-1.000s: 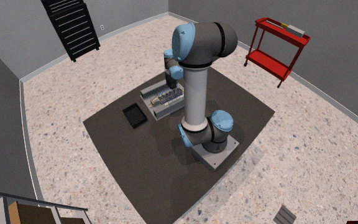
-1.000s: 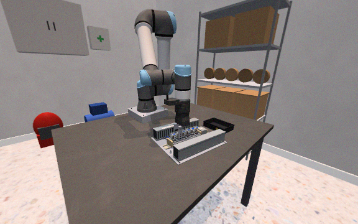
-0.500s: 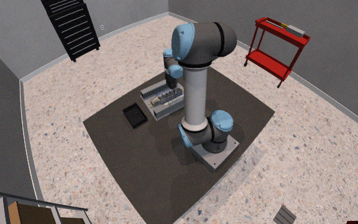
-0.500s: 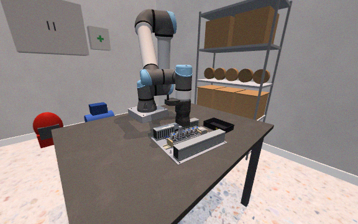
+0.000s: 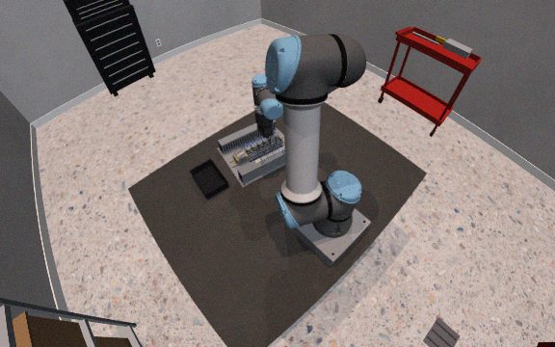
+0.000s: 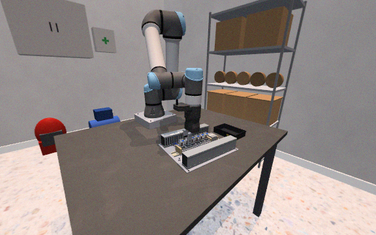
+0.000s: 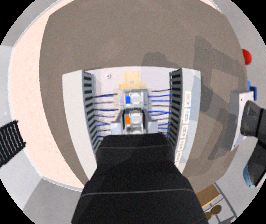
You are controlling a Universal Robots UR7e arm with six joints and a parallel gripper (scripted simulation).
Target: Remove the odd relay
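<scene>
The relay is 10 mm below my hand. The rest, counted from my hand: black parts tray 330 mm to the left, 60 mm ahead, 40 mm below; relay panel 70 mm to the left, 30 mm below, 10 mm ahead.
</scene>
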